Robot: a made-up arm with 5 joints. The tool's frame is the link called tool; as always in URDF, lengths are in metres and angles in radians. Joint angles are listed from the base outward. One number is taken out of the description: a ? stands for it. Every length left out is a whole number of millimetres.
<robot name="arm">
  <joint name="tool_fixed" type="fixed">
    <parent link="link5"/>
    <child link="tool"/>
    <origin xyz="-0.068 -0.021 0" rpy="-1.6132 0.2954 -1.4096"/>
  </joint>
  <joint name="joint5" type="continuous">
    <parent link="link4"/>
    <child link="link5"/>
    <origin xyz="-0.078 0.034 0" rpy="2.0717 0.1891 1.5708"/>
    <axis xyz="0 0 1"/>
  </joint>
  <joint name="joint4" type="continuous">
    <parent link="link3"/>
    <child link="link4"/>
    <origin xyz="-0.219 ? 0" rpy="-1.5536 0.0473 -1.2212"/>
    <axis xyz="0 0 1"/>
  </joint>
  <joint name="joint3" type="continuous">
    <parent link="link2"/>
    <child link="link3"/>
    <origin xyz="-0.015 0.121 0" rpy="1.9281 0.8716 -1.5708"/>
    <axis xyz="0 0 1"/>
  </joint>
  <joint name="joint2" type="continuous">
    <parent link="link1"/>
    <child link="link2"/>
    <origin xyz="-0.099 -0.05 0" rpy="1.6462 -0.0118 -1.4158"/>
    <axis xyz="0 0 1"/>
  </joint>
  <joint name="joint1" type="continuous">
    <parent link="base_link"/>
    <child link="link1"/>
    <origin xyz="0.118 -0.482 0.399" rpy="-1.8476 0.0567 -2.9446"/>
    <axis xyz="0 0 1"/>
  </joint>
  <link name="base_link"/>
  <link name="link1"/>
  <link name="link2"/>
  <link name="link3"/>
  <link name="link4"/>
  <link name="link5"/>
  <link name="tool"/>
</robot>
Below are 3 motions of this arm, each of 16 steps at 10 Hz.
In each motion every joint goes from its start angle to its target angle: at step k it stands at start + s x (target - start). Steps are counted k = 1, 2, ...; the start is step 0. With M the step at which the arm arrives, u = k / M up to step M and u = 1 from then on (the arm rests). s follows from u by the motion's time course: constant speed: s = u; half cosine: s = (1 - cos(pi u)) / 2; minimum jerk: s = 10 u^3 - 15 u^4 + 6 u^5.
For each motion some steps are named. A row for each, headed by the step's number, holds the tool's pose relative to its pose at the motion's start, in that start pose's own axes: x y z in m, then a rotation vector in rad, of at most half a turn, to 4 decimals.
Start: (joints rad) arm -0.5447 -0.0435 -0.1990 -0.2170 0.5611
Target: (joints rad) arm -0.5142 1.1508 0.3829 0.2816 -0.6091
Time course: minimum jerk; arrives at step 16
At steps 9, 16:
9: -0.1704 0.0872 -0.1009 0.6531 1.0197 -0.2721
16: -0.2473 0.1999 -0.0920 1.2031 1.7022 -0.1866

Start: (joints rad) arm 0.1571 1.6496 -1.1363 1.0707 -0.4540
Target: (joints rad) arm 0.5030 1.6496 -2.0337 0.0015 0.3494
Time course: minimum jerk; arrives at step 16
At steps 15, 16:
15: -0.1657 0.2521 0.1727 -0.1216 -1.6803 1.1957
16: -0.1664 0.2526 0.1726 -0.1201 -1.6823 1.1995

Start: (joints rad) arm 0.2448 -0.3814 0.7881 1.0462 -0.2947
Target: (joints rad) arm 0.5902 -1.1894 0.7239 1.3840 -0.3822
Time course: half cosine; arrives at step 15
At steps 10, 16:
10: -0.1315 -0.1940 -0.0354 0.2727 0.0458 -0.5367
16: -0.1884 -0.2363 -0.0751 0.3912 0.1131 -0.7124

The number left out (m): -0.049
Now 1 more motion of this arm.
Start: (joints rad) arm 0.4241 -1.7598 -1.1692 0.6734 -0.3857
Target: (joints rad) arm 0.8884 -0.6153 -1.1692 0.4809 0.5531
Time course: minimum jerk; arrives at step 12
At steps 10, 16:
10: 0.0022 -0.0292 0.0837 0.7183 -1.7309 -0.4374
16: -0.0033 -0.0350 0.0849 0.7397 -1.7895 -0.4830

